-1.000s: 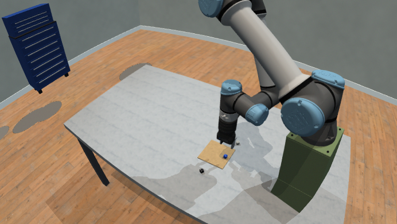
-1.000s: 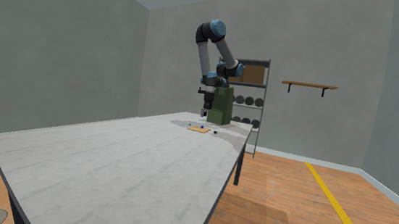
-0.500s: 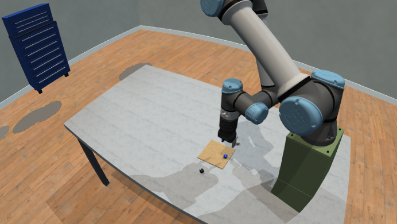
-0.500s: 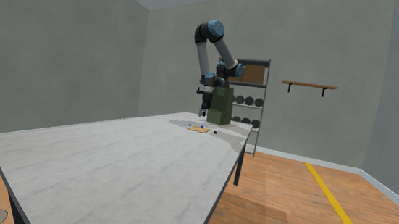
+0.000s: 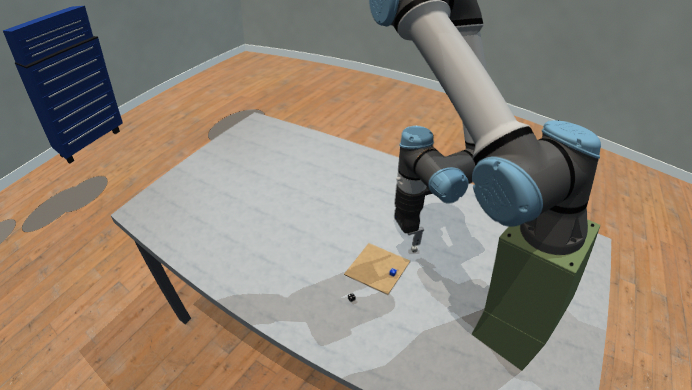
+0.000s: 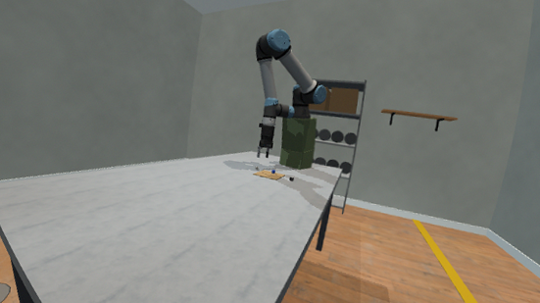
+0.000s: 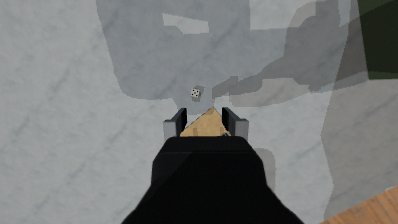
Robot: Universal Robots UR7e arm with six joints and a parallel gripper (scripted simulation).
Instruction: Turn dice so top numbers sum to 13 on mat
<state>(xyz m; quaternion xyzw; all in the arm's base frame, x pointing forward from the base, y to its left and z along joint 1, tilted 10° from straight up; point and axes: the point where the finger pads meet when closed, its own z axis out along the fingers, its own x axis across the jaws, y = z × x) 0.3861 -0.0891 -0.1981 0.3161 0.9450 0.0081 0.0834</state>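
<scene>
Right now my hand is 90 mm above the white die and 30 mm to the left of it. Round my hand: blue die 90 mm to the left, 90 mm below, 10 mm ahead; then tan mat 100 mm below, 90 mm to the left, 50 mm ahead; then black die 220 mm to the left, 90 mm below, 60 mm ahead.
</scene>
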